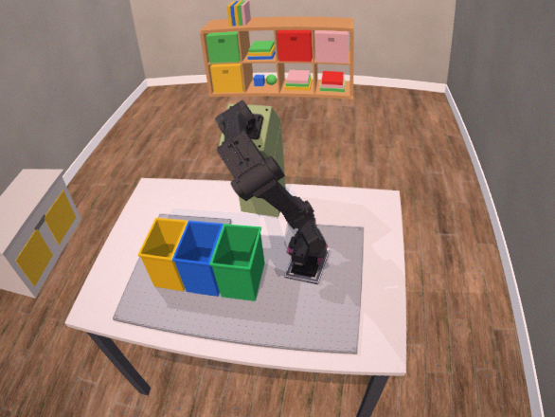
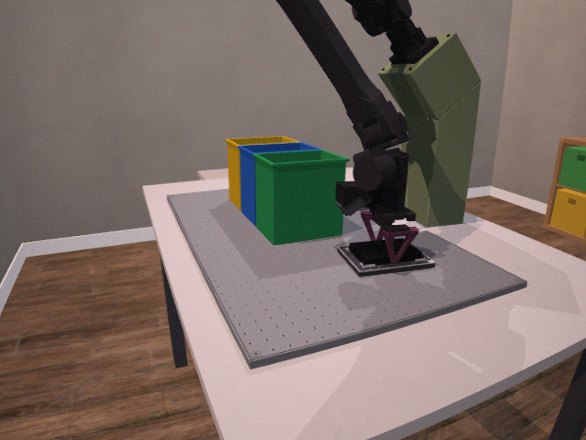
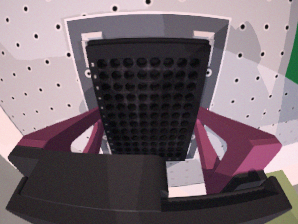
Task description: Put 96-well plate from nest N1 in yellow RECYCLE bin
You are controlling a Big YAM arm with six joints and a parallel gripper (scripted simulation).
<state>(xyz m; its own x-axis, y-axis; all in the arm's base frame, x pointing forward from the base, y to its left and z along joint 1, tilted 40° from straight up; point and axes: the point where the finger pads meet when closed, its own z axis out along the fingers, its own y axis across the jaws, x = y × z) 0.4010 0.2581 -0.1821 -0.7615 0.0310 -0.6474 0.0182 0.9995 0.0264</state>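
My hand is 2 cm above the plate nest N1. From my hand the other things lie so: black 96-well plate right at my hand; blue bin 33 cm to the right, 14 cm ahead, 7 cm above; green bin 20 cm to the right, 13 cm ahead, 7 cm above.
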